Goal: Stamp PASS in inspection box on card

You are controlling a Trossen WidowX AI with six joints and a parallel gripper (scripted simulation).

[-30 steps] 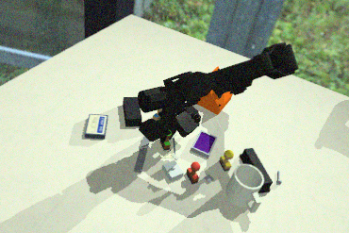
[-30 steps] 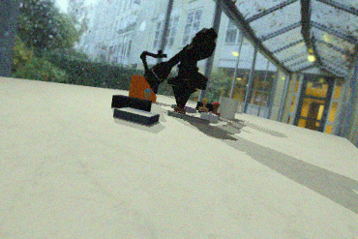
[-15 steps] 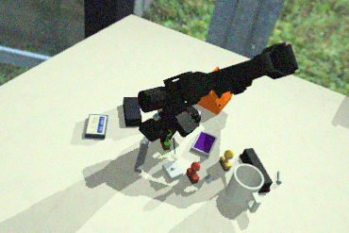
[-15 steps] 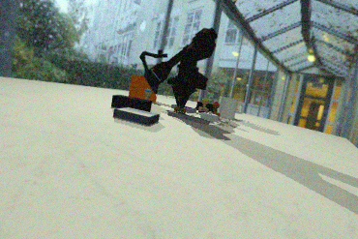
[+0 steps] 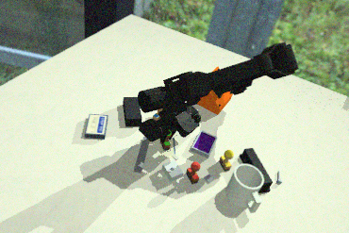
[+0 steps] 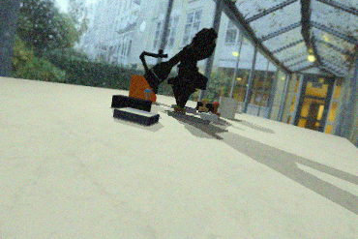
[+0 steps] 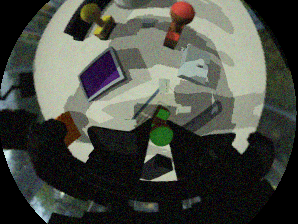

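The green-knobbed stamp is right at my gripper tip. Also, from my gripper tip: grey bar: 7 cm ahead, 4 cm to the right, 2 cm below; grey square tile: 9 cm ahead, 6 cm to the left, 1 cm below; card: 3 cm below.
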